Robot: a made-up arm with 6 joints.
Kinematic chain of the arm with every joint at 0, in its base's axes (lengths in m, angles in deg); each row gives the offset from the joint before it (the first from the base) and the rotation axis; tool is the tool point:
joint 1: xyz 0 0 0.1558 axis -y
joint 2: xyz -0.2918 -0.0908 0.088 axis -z
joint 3: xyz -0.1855 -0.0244 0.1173 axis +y
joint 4: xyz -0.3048 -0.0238 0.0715 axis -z
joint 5: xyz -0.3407 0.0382 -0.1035 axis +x
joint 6: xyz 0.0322 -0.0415 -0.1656 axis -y
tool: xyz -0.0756 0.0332 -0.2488
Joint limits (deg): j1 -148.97..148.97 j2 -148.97..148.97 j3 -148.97..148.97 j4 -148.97..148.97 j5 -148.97..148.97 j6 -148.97..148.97
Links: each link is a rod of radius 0.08 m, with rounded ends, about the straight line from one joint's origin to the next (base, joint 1, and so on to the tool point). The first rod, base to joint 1, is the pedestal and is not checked.
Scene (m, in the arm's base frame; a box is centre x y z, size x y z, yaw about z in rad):
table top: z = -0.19
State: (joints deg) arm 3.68 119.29 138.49 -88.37 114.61 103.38
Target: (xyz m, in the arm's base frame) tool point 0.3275 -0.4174 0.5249
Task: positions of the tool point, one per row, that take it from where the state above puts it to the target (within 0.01 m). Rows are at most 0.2 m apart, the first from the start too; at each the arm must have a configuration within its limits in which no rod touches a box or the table.
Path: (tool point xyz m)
1: -0.3559 -0.3021 0.7344
2: -0.1715 -0.3548 0.7725
3: 0.0196 -0.3939 0.7480
4: 0.1932 -0.4157 0.6619
5: 0.3275 -0.4174 0.5249

